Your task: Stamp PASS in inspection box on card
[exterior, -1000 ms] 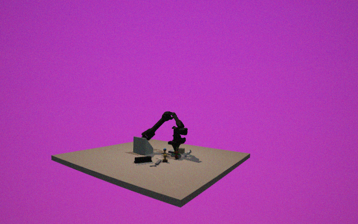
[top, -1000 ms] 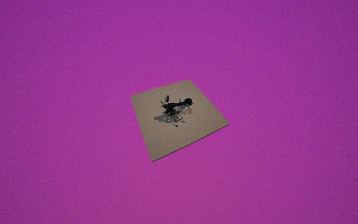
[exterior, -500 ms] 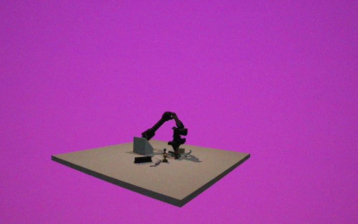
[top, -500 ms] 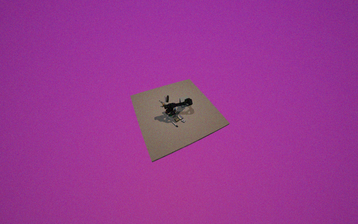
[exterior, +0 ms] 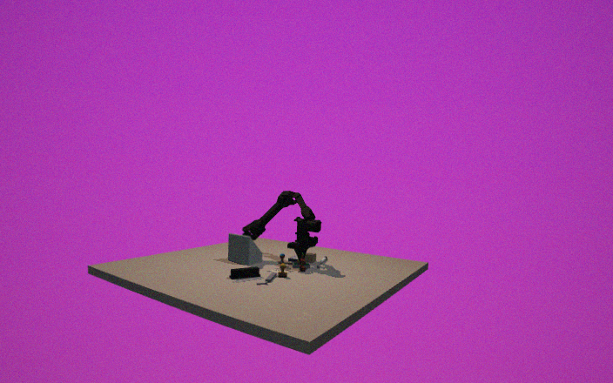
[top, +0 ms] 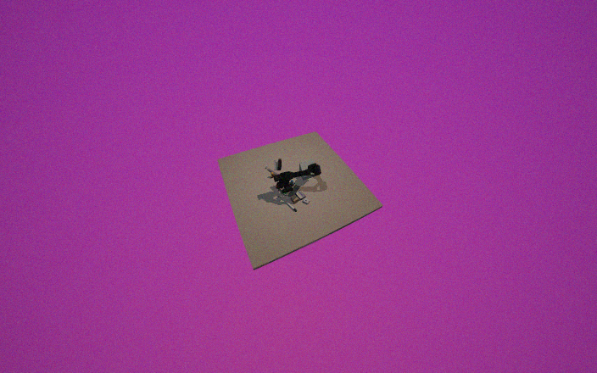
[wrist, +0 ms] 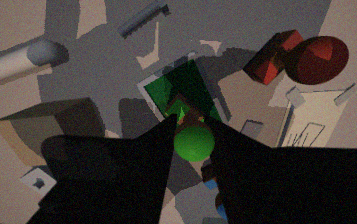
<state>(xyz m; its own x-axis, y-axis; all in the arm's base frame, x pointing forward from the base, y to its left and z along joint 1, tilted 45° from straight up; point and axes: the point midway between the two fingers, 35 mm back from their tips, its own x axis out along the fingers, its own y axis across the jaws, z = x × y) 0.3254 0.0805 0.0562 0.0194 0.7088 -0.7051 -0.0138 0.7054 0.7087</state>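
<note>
Now: the green-knobbed stamp right at my gripper tip. Round my gripper tip: blue-knobbed stamp (9 cm behind, 5 cm to the right, 2 cm below); then red-knobbed stamp (7 cm to the right, 5 cm ahead, 2 cm below); then green ink pad (3 cm below).
</note>
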